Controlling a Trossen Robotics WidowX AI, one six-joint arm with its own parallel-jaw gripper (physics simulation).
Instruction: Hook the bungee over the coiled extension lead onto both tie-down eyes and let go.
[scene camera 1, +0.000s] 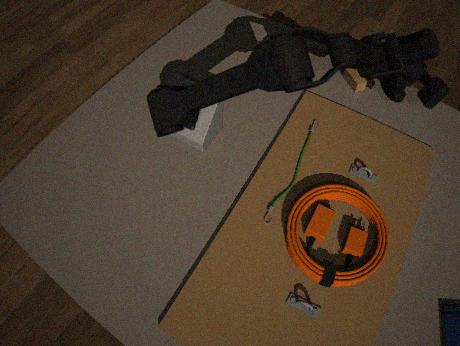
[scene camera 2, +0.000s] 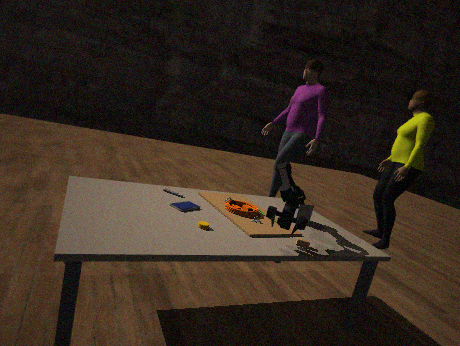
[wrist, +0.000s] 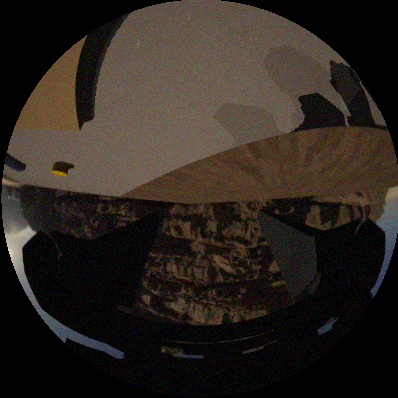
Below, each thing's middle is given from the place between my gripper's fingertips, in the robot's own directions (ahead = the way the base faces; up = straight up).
Now: hand 10 cm past the orange coiled extension lead (scene camera 1: 355, 240), 44 cm to the left of it and 7 cm above it.
